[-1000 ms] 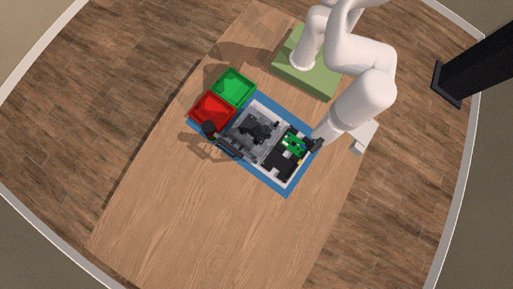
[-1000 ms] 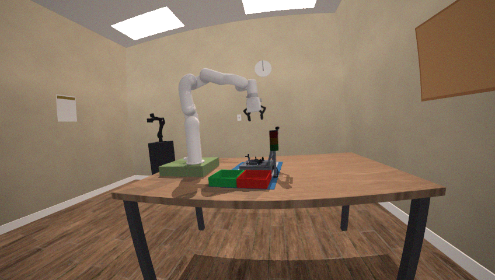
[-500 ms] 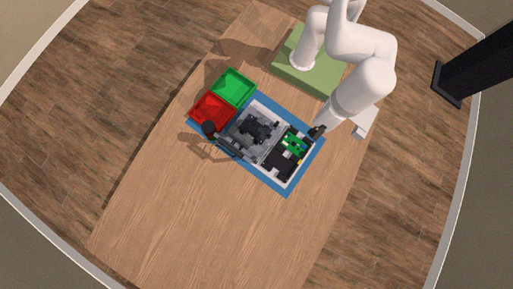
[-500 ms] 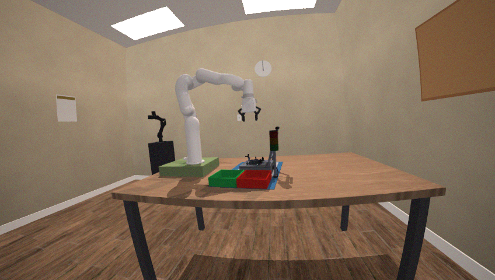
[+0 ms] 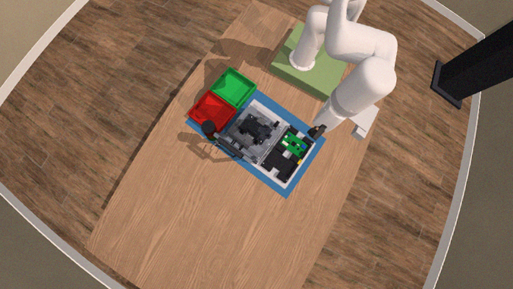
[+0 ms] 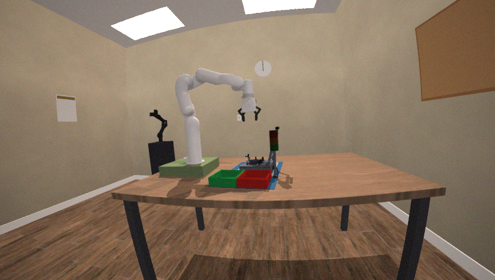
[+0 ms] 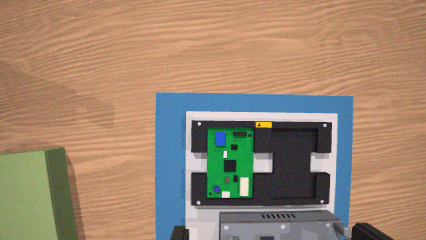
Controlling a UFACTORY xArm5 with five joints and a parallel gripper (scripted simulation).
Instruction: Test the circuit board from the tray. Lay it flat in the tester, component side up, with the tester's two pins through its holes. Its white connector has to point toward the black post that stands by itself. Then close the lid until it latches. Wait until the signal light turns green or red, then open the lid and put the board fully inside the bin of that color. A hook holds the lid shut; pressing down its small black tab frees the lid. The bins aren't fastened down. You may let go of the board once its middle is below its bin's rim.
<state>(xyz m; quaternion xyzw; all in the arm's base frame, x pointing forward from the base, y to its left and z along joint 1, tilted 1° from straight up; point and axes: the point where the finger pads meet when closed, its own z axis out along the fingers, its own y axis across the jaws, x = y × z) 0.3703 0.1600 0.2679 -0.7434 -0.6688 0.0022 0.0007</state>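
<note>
My gripper is now 31 cm above the green circuit board. From my hand the other things lie so: clear lid: 17 cm ahead, 19 cm to the right, 15 cm below; red bin: 7 cm ahead, 38 cm to the right, 32 cm below; green bin: 8 cm behind, 37 cm to the right, 32 cm below.
</note>
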